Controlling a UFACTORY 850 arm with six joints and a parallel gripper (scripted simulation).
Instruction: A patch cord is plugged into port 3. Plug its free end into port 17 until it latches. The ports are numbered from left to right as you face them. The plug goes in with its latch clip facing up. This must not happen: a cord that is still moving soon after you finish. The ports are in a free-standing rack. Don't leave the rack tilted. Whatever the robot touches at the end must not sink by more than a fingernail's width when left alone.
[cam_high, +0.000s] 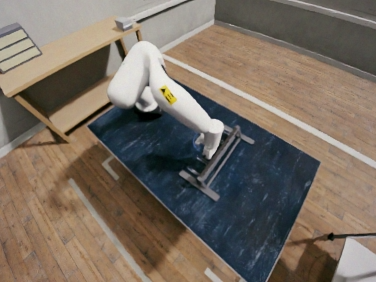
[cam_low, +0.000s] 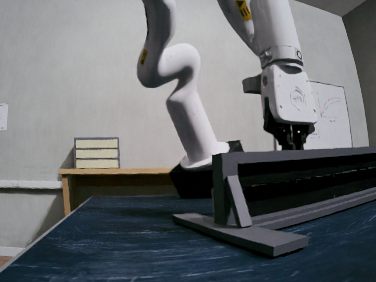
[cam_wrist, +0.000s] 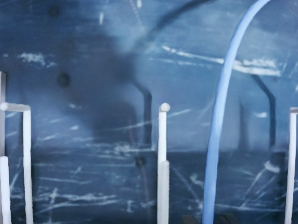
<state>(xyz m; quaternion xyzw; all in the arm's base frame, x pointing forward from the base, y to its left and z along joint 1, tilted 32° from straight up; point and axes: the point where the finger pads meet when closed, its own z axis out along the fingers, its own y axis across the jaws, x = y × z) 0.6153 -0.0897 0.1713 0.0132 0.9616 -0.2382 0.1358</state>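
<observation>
The white plug lies 20 mm ahead of my hand and 10 mm below it.
</observation>
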